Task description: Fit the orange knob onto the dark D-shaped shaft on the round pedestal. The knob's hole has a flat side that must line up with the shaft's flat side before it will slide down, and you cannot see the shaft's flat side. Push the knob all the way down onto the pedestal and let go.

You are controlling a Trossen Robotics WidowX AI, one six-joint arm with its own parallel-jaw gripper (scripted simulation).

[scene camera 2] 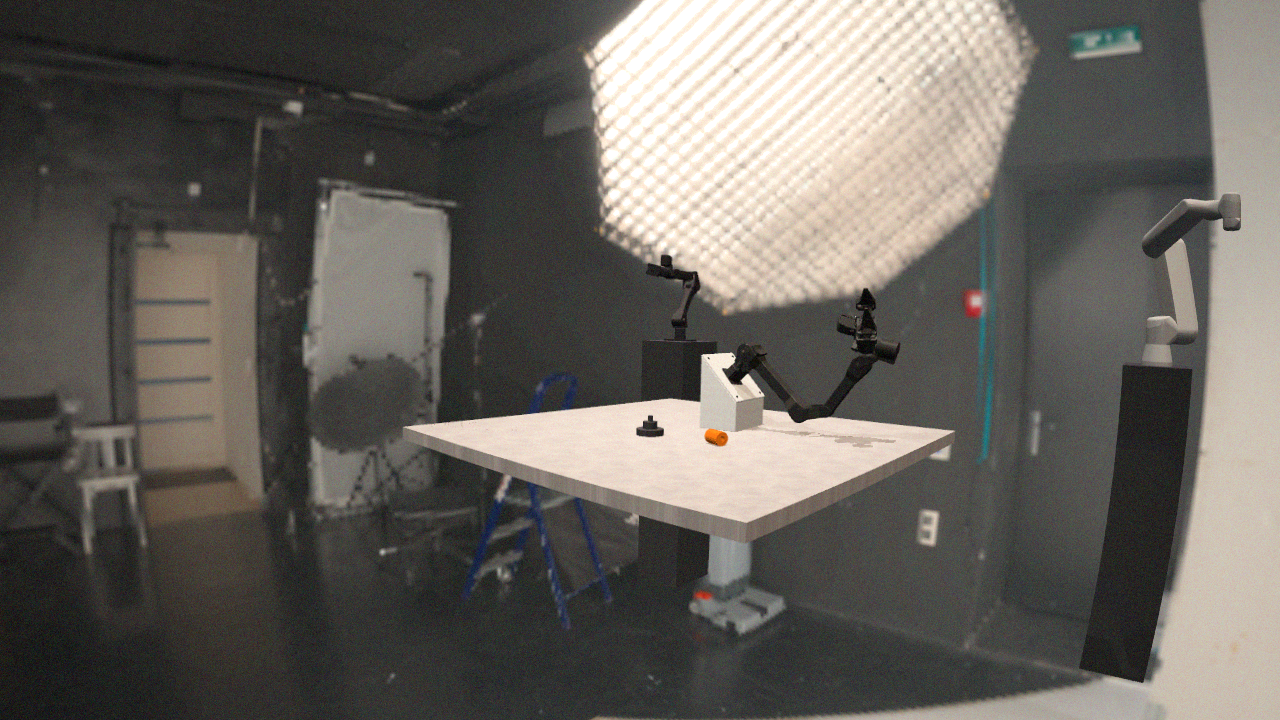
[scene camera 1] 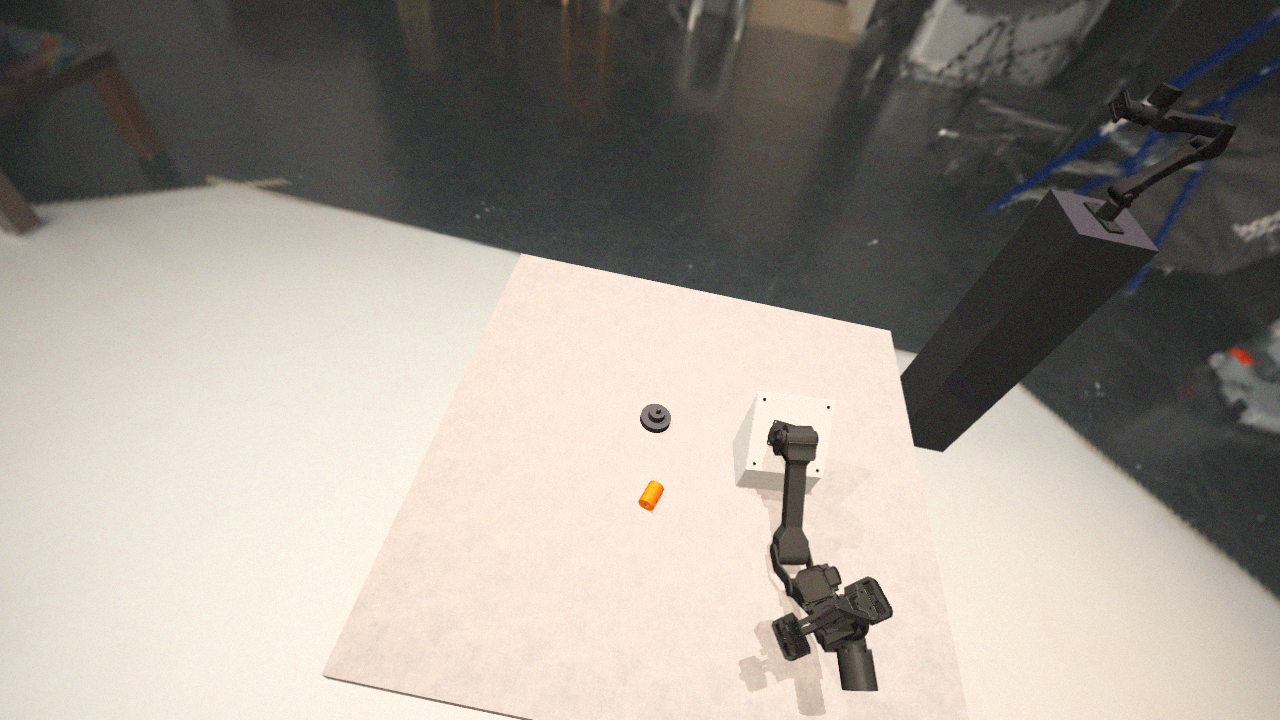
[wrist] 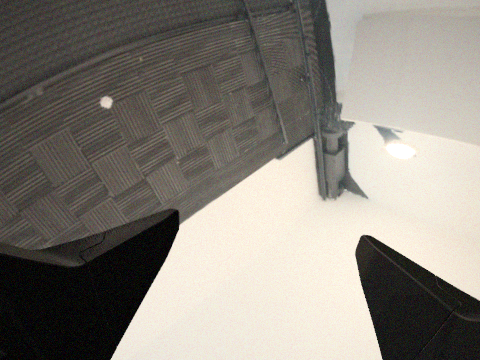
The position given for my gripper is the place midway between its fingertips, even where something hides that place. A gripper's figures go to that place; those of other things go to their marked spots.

Scene:
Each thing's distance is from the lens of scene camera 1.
my gripper (scene camera 1: 810,616): 93 cm
dark round pedestal (scene camera 1: 655,418): 148 cm

